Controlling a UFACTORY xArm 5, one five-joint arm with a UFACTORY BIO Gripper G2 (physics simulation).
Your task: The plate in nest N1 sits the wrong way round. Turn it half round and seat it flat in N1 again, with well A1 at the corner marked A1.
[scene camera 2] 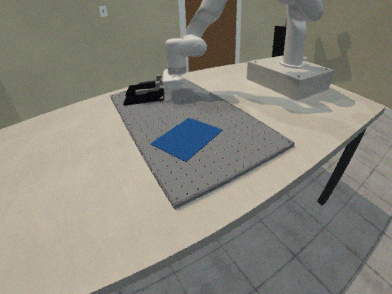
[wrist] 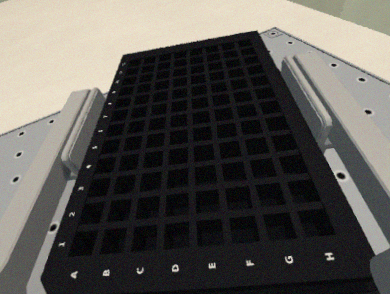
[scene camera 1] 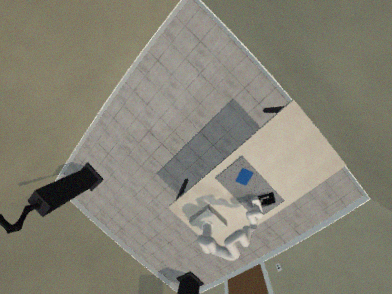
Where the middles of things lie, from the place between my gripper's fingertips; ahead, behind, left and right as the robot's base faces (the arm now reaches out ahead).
Right now my hand is 20 mm past the black well plate [wrist: 201, 166] and 10 mm to the right of it. Also, from my hand: flat blue square [scene camera 2: 183, 141] (60 mm behind, 360 mm to the left, 40 mm below).
